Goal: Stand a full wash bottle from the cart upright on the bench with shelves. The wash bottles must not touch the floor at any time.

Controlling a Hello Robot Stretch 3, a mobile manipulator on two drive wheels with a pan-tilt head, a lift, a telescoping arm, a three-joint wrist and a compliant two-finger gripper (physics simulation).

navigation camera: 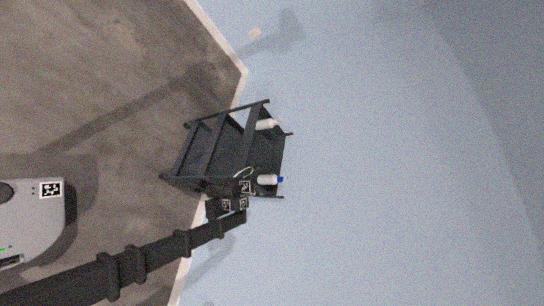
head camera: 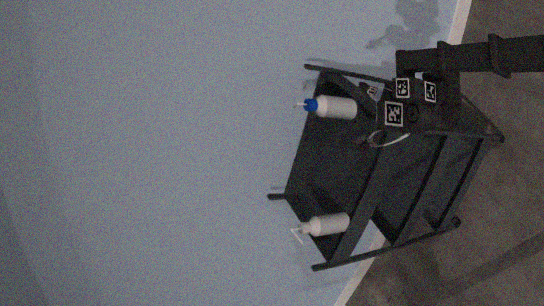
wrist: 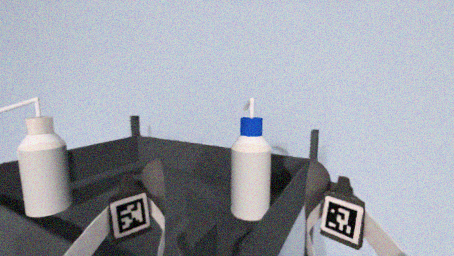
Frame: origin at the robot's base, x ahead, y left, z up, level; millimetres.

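Seen in the pictures: gripper, fingertip midpoint: (navigation camera: 259,179) (head camera: 357,115).
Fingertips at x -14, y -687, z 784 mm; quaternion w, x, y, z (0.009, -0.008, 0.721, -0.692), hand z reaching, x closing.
Offsets run from my fingertips to a thing's top centre. "spot": to the spot under its first point. Level surfaces: height alone.
A white wash bottle with a blue cap {dx -20, dy -190, dz +53 mm} (head camera: 337,107) (navigation camera: 267,179) (wrist: 251,177) stands upright in the top tray of the dark cart {spot: dx +212, dy -37, dz -60 mm} (head camera: 360,205) (navigation camera: 248,140) (wrist: 280,220), near one end. A wash bottle with a whitish cap and bent spout {spot: dx +287, dy -148, dz -52 mm} (head camera: 330,224) (navigation camera: 265,124) (wrist: 45,175) stands upright at the tray's other end. Their fill levels cannot be told. My gripper (head camera: 367,116) (wrist: 234,179) is open at the blue-capped bottle's end of the cart. In the wrist view that bottle appears between the fingertips, beyond them, with gaps on both sides. The bench with shelves does not show.
The cart has raised tray rims, corner posts and lower shelves. A pale blue wall (head camera: 175,150) (navigation camera: 400,150) (wrist: 225,50) rises behind it. My telescoping arm (head camera: 470,57) (navigation camera: 160,250) reaches toward the cart's end. My base (navigation camera: 30,215) stands on the brown floor {dz -783 mm} (navigation camera: 75,100).
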